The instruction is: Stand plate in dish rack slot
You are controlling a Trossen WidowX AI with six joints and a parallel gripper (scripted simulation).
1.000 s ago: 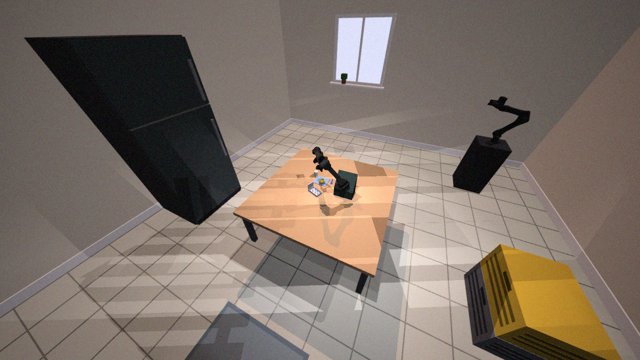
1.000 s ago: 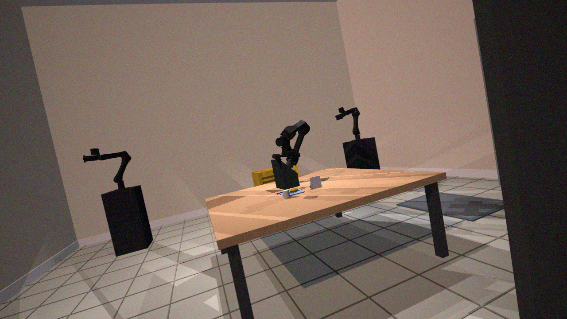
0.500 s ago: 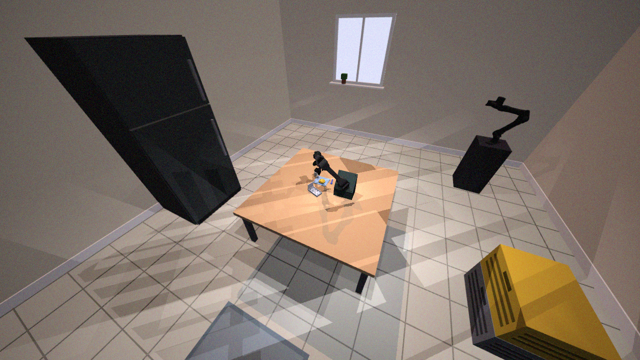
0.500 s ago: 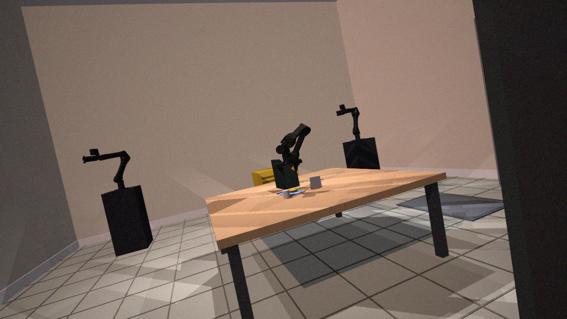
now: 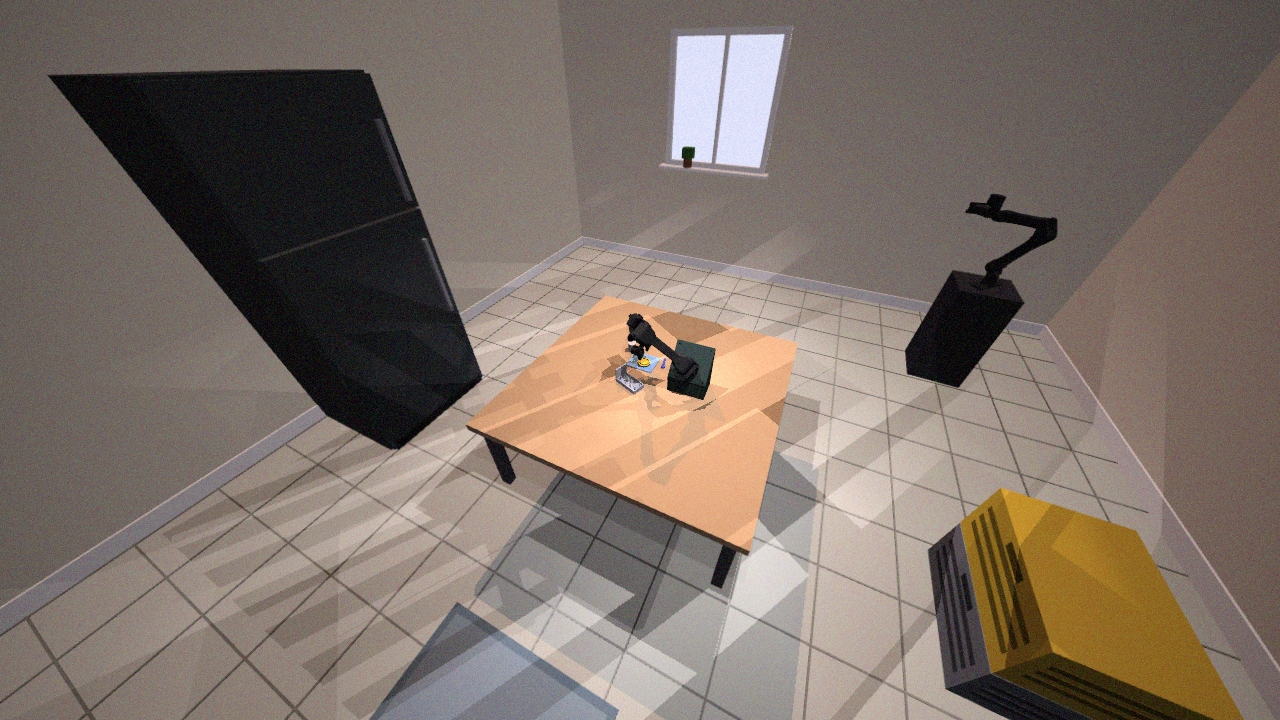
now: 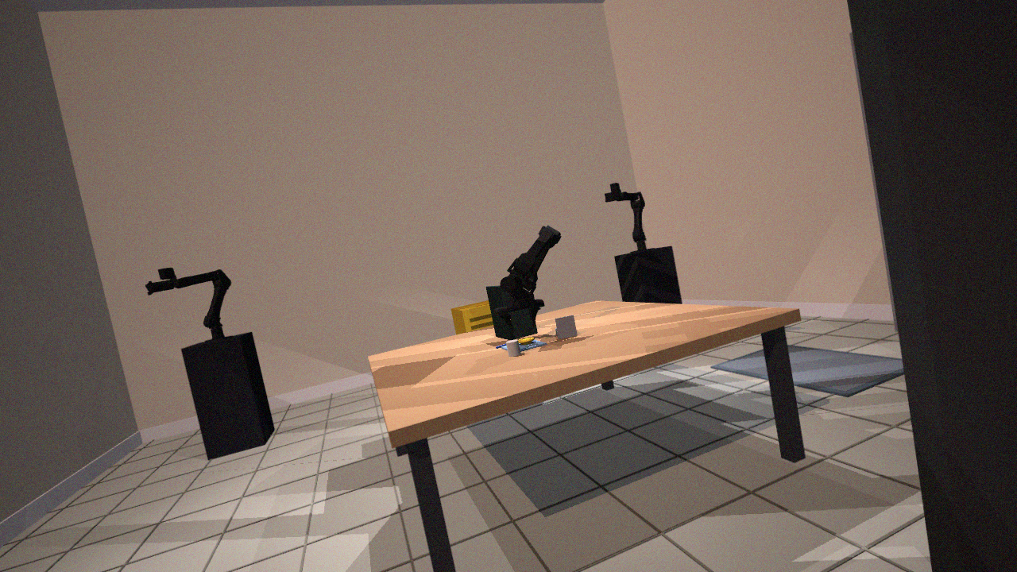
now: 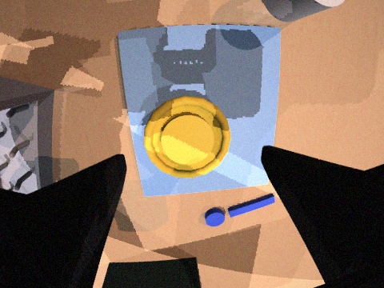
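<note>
My gripper tip is now 40 mm above the yellow plate and 10 mm past it. From my gripper tip the other things lie so: blue mat 60 mm below, 20 mm to the right, 10 mm ahead; grey dish rack 170 mm to the left, 40 mm below, 10 mm behind.
</note>
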